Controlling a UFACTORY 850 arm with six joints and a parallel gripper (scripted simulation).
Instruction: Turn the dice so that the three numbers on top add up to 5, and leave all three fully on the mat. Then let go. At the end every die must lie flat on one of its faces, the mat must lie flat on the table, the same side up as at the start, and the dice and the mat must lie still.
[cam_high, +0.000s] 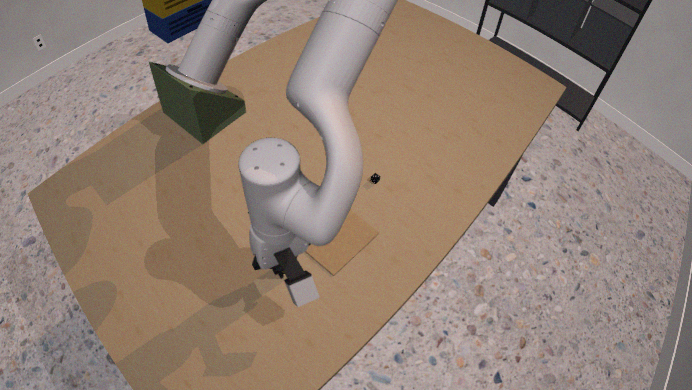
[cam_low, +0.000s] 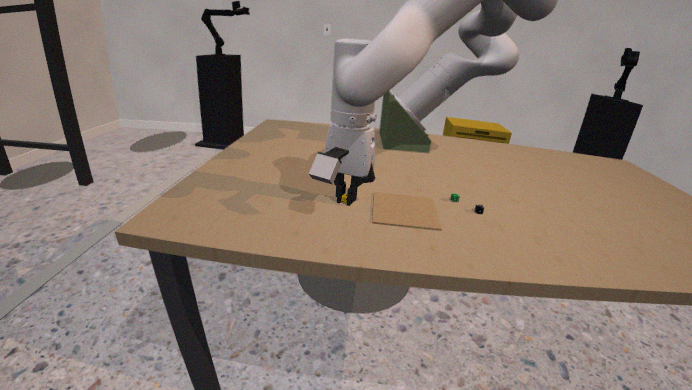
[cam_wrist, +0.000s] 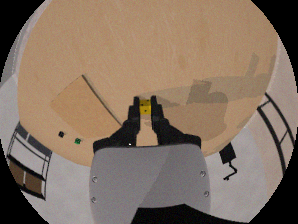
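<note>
The tan mat lies 130 mm to the left of my hand and 20 mm below it. Also, from my hand: green die: 90 mm behind, 250 mm to the left, 10 mm below; then black die: 40 mm behind, 300 mm to the left, 10 mm below; then yellow die: 10 mm below.
</note>
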